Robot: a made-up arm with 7 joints. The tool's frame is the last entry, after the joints. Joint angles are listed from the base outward.
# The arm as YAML. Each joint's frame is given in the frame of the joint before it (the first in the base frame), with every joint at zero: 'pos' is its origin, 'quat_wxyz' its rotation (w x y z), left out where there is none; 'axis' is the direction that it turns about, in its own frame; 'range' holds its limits. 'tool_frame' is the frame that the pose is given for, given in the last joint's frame.
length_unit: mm
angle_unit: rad
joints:
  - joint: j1
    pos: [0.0, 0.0, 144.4]
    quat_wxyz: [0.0, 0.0, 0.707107, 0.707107]
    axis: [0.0, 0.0, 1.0]
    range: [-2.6, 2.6]
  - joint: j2
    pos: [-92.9, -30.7, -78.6]
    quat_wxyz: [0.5, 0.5, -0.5, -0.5]
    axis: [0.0, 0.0, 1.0]
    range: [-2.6, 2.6]
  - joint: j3
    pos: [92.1, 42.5, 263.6]
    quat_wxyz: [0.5, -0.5, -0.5, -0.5]
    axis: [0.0, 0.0, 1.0]
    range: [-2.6, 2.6]
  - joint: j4
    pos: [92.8, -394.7, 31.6]
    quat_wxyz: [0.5, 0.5, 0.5, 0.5]
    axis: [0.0, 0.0, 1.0]
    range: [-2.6, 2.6]
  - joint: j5
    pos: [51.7, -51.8, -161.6]
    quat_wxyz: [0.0, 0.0, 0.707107, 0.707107]
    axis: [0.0, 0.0, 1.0]
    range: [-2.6, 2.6]
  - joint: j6
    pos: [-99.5, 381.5, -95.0]
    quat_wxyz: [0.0, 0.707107, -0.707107, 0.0]
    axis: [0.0, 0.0, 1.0]
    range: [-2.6, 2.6]
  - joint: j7
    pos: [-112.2, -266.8, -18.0]
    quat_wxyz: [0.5, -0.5, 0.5, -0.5]
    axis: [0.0, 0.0, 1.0]
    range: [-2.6, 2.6]
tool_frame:
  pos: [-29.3, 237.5, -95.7]
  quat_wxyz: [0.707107, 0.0, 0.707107, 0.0]
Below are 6 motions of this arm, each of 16 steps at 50 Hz.
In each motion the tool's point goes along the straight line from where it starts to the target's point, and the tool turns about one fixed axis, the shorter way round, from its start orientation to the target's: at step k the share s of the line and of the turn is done. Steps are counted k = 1, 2, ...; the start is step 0. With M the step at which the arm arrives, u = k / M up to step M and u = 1 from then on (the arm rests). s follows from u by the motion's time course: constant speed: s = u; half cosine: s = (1 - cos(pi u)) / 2; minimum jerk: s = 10 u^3 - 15 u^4 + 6 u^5.
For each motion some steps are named. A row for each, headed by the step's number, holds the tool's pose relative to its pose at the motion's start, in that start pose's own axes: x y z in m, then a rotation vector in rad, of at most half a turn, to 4 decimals.
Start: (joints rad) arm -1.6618 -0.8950 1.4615 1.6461 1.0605 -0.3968 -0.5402
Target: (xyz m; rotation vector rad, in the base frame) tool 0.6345 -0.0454 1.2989 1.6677 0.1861 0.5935
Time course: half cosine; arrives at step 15
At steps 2, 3, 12, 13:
2: -0.0035 0.0063 -0.0040 -0.0144 -0.0028 0.0058
3: -0.0077 0.0139 -0.0089 -0.0319 -0.0062 0.0128
12: -0.0731 0.1320 -0.0840 -0.3023 -0.0590 0.1217
13: -0.0773 0.1396 -0.0889 -0.3197 -0.0624 0.1287

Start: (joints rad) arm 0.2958 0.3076 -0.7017 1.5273 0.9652 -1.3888 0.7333
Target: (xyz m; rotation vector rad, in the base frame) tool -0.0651 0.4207 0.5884 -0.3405 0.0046 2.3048
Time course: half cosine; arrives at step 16
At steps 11, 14, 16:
11: 0.0340 0.2326 0.0052 -0.3971 0.1446 0.0839
14: 0.0421 0.2877 0.0065 -0.4911 0.1789 0.1037
16: 0.0437 0.2991 0.0067 -0.5105 0.1860 0.1079

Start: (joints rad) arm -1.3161 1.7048 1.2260 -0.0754 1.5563 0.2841 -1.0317
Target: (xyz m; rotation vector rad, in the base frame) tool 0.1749 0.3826 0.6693 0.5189 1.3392 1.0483
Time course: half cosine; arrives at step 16
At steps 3, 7, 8, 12, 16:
3: -0.0107 0.0027 0.0148 0.0116 -0.0198 0.0226
7: -0.0510 0.0127 0.0708 0.0553 -0.0946 0.1081
8: -0.0634 0.0158 0.0879 0.0687 -0.1175 0.1343
12: -0.1083 0.0270 0.1501 0.1172 -0.2006 0.2293
16: -0.1268 0.0317 0.1759 0.1373 -0.2351 0.2686

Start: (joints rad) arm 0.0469 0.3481 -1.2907 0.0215 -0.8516 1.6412 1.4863
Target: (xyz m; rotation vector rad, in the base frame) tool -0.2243 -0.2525 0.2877 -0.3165 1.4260 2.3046
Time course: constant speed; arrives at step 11
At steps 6, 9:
6: -0.0293 0.0098 -0.0219 -0.0918 -0.0411 0.0706
9: -0.0440 0.0147 -0.0328 -0.1378 -0.0616 0.1059

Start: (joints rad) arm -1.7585 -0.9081 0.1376 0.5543 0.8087 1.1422 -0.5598
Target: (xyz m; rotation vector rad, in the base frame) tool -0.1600 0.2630 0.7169 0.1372 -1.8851 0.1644
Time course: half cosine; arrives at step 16
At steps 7, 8, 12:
7: -0.0107 -0.0034 -0.0032 -0.0048 0.0364 -0.0160
8: -0.0133 -0.0042 -0.0039 -0.0059 0.0452 -0.0198
12: -0.0226 -0.0072 -0.0067 -0.0101 0.0771 -0.0339

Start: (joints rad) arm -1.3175 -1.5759 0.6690 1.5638 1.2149 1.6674 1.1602
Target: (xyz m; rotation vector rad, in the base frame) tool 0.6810 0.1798 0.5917 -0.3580 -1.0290 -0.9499
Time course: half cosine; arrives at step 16
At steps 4, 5, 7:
4: -0.0297 0.0107 0.0112 0.0540 0.0157 0.0626
5: -0.0451 0.0162 0.0171 0.0820 0.0238 0.0949
7: -0.0817 0.0294 0.0309 0.1484 0.0430 0.1719

